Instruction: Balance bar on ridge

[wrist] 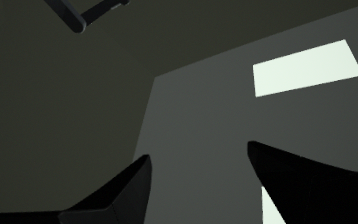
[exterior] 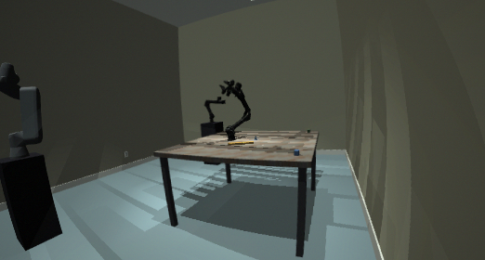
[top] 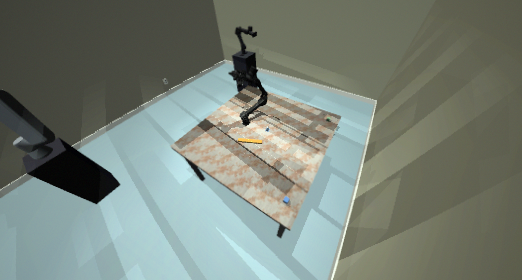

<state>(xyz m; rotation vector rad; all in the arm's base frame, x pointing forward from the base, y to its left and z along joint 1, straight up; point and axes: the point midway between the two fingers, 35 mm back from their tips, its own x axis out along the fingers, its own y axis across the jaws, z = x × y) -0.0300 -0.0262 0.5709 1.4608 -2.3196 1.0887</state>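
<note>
Now: the long yellow bar 240 mm ahead of my gripper tip, 130 mm to the right of it and 580 mm below it. From my gripper tip the other things lie so: small green cube 790 mm ahead, 550 mm to the left, 570 mm below; small blue cube 790 mm ahead, 450 mm to the right, 570 mm below.
</note>
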